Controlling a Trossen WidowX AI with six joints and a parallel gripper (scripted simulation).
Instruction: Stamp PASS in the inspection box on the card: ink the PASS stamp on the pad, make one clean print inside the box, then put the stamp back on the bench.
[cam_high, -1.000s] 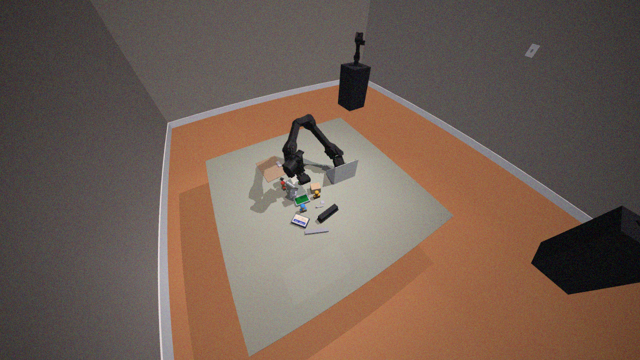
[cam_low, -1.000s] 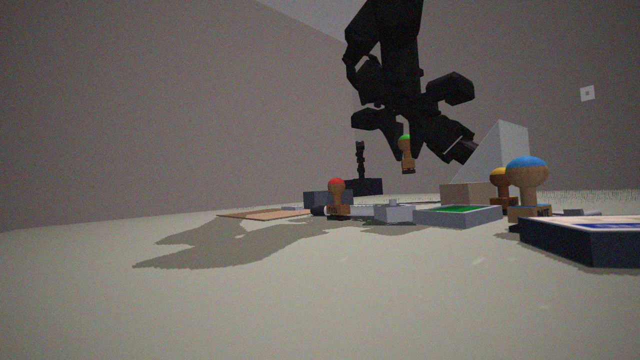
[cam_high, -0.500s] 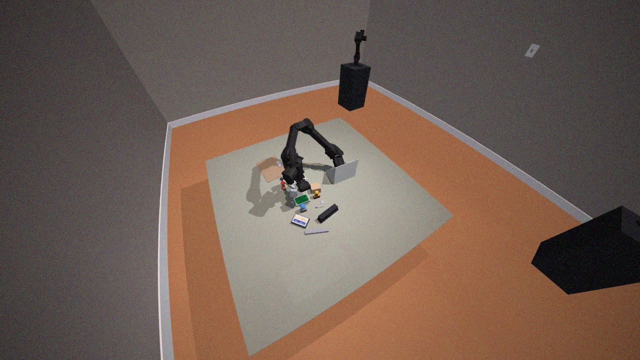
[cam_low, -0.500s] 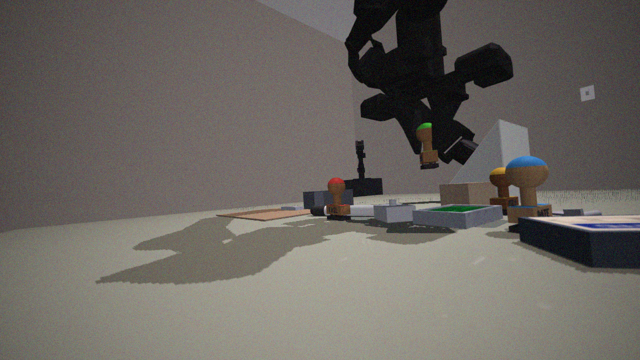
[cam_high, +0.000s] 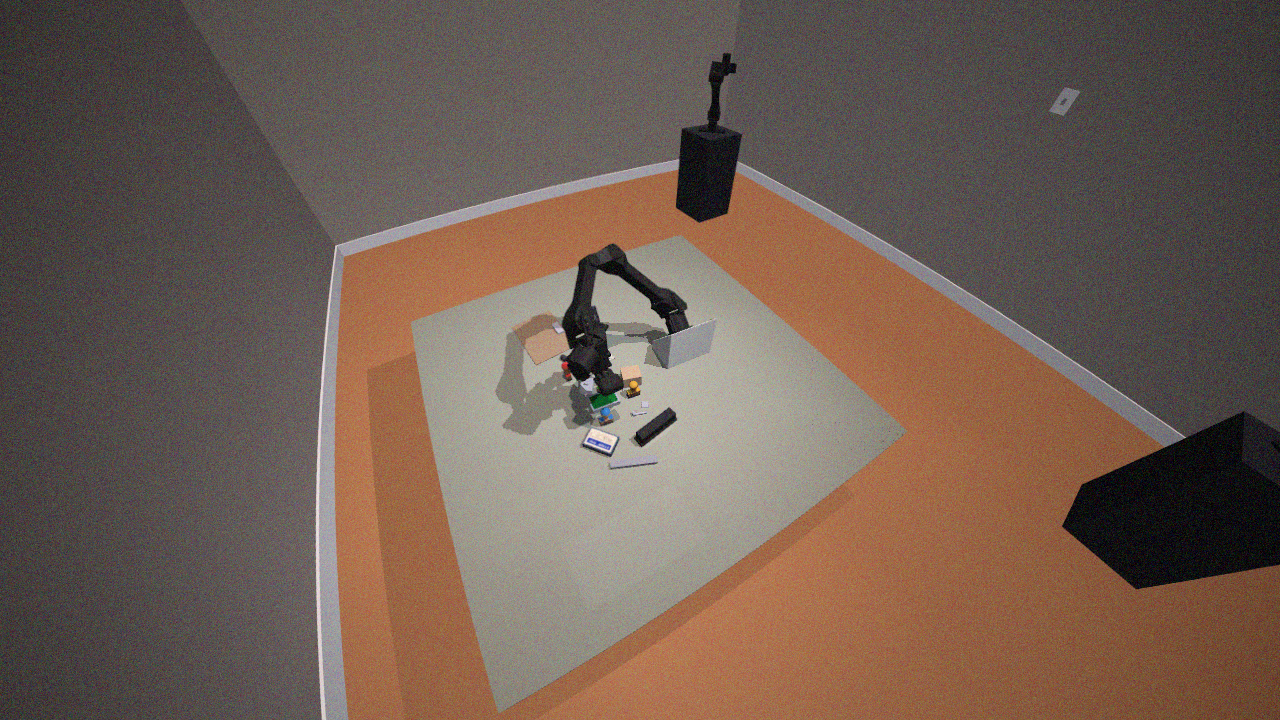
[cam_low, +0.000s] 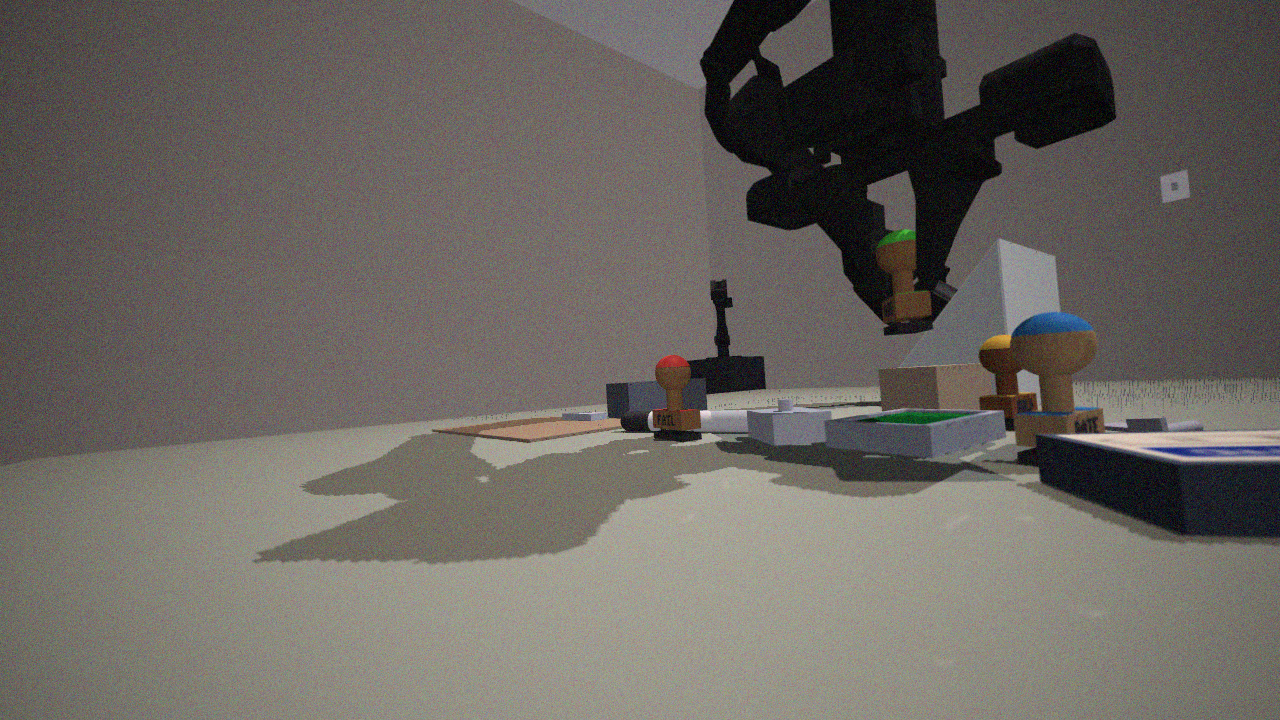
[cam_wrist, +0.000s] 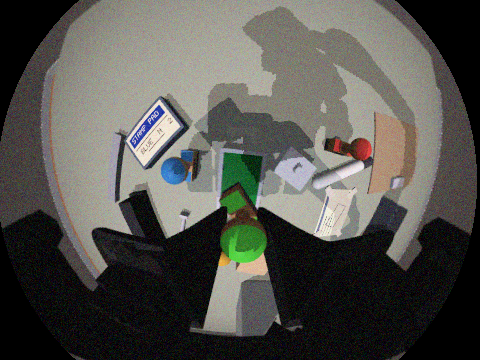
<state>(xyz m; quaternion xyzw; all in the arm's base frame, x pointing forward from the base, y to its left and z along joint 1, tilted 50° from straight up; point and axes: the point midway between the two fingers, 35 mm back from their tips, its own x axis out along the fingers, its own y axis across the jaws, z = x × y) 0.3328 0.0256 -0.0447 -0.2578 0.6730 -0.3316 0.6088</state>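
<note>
Right now my gripper tip is 80 mm above the green ink pad. Round my gripper tip: pass stamp (right at my gripper tip); blue stamp (30 mm ahead, 70 mm to the left, 70 mm below); grey block (20 mm ahead, 70 mm to the right, 70 mm below).
</note>
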